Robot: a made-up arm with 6 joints.
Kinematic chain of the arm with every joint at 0, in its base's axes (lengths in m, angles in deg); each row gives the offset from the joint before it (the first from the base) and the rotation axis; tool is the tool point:
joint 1: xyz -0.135 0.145 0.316 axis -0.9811 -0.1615 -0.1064
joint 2: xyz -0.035 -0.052 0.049 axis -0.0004 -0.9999 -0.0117
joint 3: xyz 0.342 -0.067 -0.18 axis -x
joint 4: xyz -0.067 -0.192 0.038 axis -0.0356 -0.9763 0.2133
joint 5: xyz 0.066 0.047 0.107 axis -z
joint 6: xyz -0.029 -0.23 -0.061 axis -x
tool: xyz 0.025 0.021 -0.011
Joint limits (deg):
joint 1: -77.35..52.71
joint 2: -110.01..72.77
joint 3: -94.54..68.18
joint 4: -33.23..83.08
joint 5: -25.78..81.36
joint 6: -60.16..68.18
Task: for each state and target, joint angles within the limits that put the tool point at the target. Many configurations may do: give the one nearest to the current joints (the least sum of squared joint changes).
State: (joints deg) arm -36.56 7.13 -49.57 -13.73 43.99 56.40
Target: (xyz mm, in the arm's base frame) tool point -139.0 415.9 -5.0
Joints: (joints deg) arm -75.36 -1.76 -73.88 2.15 67.94 56.83
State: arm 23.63 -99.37 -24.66 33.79 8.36 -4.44
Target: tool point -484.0 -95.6 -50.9
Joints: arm -22.59 -72.39 -48.43 37.20 39.71 -3.86
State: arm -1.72 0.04 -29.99 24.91 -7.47 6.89
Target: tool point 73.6 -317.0 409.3
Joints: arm 18.54 0.22 -0.57 23.74 21.70 3.38
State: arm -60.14 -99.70 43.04 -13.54 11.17 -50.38
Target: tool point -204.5 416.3 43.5
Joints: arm -77.35 -109.75 63.11 -10.00 -0.88 -51.54
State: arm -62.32 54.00 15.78 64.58 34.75 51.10
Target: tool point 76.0 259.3 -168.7
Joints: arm -77.35 13.45 -17.03 66.48 38.97 55.39
